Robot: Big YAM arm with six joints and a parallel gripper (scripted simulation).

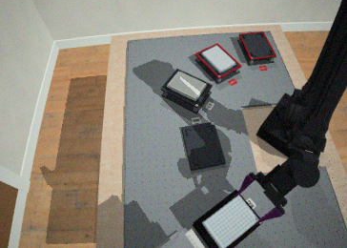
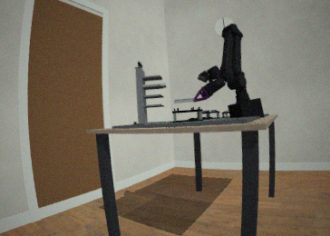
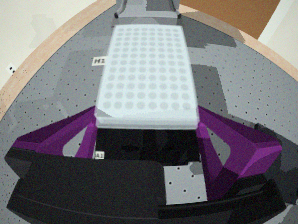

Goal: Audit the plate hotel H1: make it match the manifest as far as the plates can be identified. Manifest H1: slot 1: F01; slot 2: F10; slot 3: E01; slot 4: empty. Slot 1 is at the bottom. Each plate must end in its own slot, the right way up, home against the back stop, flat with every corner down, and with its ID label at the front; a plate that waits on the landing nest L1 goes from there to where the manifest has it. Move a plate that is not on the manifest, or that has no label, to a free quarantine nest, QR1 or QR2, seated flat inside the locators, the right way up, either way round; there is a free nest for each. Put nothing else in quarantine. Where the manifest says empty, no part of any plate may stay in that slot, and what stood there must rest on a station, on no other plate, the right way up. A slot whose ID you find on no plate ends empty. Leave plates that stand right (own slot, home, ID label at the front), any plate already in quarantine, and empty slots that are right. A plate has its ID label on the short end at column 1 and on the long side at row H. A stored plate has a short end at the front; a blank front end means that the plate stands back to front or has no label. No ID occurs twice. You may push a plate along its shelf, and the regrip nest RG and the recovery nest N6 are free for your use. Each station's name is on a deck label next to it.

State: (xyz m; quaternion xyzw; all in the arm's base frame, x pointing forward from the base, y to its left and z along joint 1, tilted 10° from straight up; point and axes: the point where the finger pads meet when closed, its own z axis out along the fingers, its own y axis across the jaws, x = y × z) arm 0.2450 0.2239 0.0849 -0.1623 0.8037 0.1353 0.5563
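Now: the black nest 50 mm ahead of my hand, 20 mm to the left of it and 60 mm below it. The rest, counted from my hand: plate hotel 280 mm ahead, 120 mm to the left, 40 mm above; L1 label 20 mm behind, 410 mm to the right, 120 mm below; H1 deck label 120 mm ahead, 160 mm to the left, 120 mm below.
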